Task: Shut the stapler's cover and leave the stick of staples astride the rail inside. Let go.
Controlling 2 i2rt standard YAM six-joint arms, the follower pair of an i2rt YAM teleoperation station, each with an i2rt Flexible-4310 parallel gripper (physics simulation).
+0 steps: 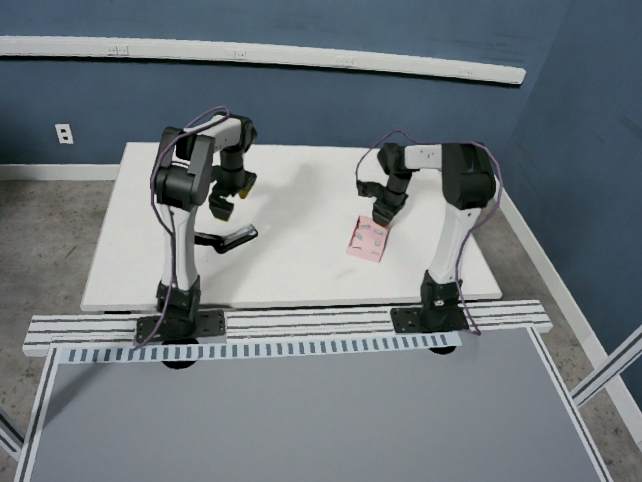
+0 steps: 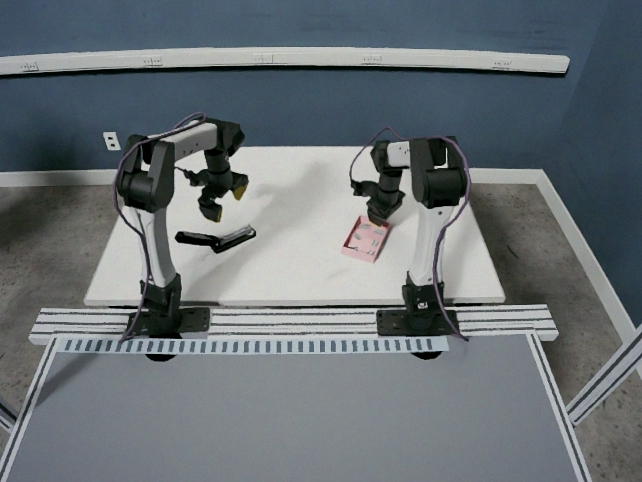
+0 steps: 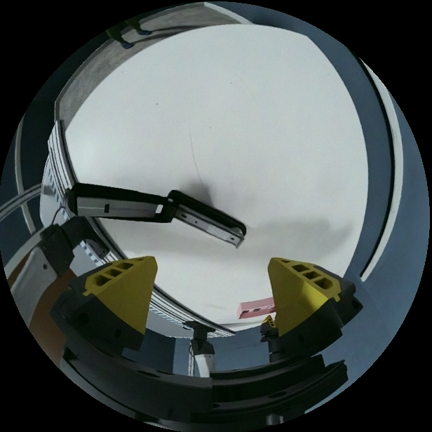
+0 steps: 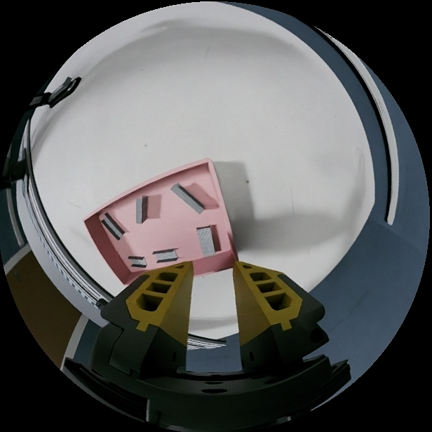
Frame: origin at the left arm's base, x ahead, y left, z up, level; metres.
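Where they show: left gripper, fingertip midpoint: (image 1: 234, 209) (image 2: 228, 210); right gripper, fingertip midpoint: (image 1: 382, 222) (image 2: 381, 222); left arm's base, link origin: (image 1: 181, 328) (image 2: 169, 323); right arm's base, link origin: (image 1: 429, 320) (image 2: 417, 323).
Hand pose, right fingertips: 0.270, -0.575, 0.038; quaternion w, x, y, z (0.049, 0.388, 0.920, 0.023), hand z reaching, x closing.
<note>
Things, the pixels of their top centre, and the offset from my right fingertips, as dx, dy, dz. "*": a spot on its surface instead. Level surfaces: height alone.
- black stapler, surface spot: (image 1: 237, 240) (image 2: 234, 240) * -0.002, +0.420, -0.033
- pink tray, top centre: (image 2: 366, 234) (image 1: 369, 234) -0.032, +0.048, -0.014
- white table, surface height: dz -0.042
The black stapler (image 1: 237, 240) (image 2: 233, 241) (image 3: 120, 202) (image 4: 65, 92) lies folded wide open on the table, its two halves spread end to end with grey metal inside. I cannot tell if staples sit on its rail. Several grey staple sticks lie apart in the pink tray; one stick (image 4: 205, 241) is nearest the right fingers. My left gripper (image 1: 234, 204) (image 2: 228, 205) (image 3: 212, 265) is open and empty, above and behind the stapler. My right gripper (image 1: 381, 224) (image 2: 377, 223) (image 4: 212, 266) is partly open and empty, over the tray's back right edge.
The pink tray (image 1: 363, 254) (image 2: 357, 255) (image 3: 255, 309) (image 4: 221, 200) has low walls and stands right of the table's middle. The white table (image 1: 290, 280) (image 2: 290, 280) ends at the arms' mounting rail in front and near the blue wall behind.
</note>
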